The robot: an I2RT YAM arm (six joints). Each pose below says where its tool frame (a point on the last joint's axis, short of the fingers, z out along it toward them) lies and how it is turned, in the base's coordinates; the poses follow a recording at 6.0 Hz.
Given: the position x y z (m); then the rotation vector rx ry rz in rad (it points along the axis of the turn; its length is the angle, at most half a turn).
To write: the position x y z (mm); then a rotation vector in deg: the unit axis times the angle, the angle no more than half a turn. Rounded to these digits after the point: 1 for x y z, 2 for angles.
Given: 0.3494 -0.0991 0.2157 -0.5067 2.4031 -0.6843
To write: 349.4 -99.1 215.7 -29.03 137.69 -39.21
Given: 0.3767 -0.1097 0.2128 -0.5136 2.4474 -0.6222
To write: 376.7 -109.7 212.8 -29.43 140.23 -35.65
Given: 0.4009 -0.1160 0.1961 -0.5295 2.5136 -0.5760
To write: 400.9 -116.0 196.1 -30.34 144.02 -33.00
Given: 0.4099 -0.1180 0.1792 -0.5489 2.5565 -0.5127
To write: 409.9 -118.0 179.2 -31.45 146.48 -29.38
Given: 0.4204 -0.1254 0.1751 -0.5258 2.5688 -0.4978
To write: 420.4 -125.4 175.1 -30.13 147.18 -28.52
